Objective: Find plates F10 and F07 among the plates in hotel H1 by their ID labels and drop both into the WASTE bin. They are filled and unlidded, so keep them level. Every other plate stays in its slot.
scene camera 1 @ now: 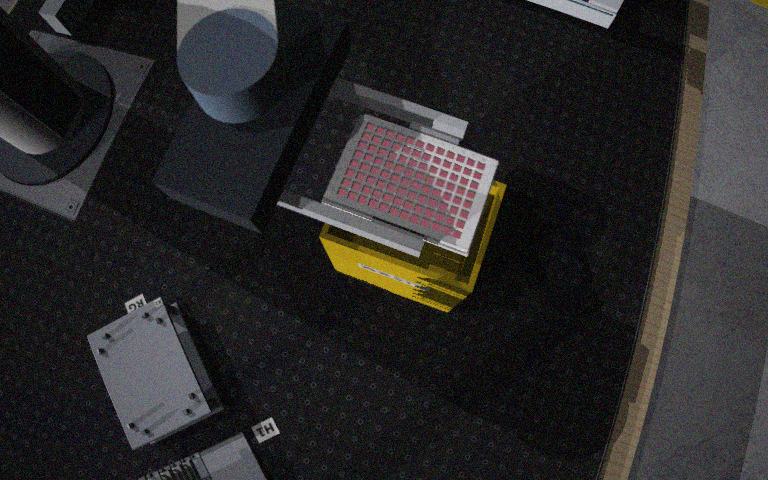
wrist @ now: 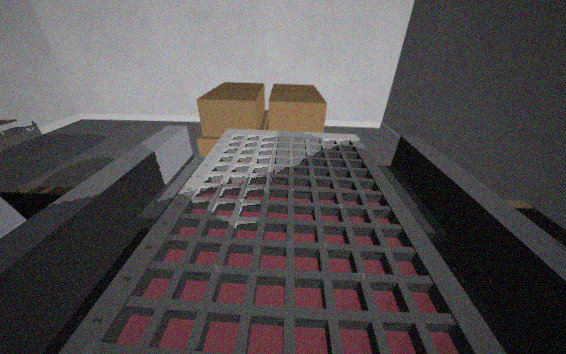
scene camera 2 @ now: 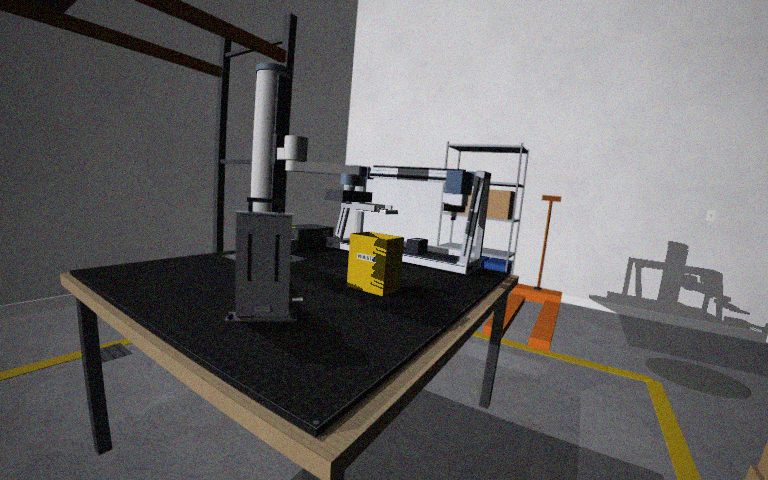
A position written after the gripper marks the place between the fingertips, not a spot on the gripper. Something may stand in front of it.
In view: the gripper (scene camera 2: 383, 208).
The gripper shows as well in the wrist view (wrist: 291, 150).
